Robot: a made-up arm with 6 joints.
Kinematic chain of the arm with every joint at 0, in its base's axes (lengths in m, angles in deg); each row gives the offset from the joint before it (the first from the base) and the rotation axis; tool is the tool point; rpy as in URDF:
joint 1: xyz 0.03 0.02 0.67 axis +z
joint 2: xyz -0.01 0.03 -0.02 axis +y
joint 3: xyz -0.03 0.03 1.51 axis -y
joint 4: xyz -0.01 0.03 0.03 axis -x
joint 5: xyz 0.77 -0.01 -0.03 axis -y
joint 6: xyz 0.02 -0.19 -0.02 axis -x
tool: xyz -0.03 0.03 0 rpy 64.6 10.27 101.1
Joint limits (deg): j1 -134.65..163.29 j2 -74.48..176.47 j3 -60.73..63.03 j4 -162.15..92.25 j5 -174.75..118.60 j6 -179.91..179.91
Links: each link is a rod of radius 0.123 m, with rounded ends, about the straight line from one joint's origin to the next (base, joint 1, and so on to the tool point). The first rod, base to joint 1, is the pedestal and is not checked.
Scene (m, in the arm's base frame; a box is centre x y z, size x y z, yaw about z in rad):
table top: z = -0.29
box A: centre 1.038 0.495 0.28 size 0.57 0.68 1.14 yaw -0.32
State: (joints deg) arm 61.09 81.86 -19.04 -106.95 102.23 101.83
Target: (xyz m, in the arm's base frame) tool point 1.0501 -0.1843 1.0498
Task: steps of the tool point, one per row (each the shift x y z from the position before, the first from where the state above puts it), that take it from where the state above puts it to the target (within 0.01 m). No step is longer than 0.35 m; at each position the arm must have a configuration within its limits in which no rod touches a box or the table.
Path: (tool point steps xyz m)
1: -0.0119 0.0064 0.3008
2: -0.0446 -0.0536 0.2831
3: -0.0740 -0.1078 0.2508
4: -0.0989 -0.1528 0.2054
5: -0.1176 -0.1871 0.1494
6: -0.1293 -0.2087 0.0868
7: 0.2237 0.1439 -0.0290
8: 0.2711 0.0659 -0.0507
9: 0.2930 -0.0245 -0.0705
10: 0.2861 -0.1183 -0.0884
11: 0.0550 -0.2284 -0.0419
12: 0.0032 -0.2304 -0.0385
13: -0.0462 -0.2206 -0.0354

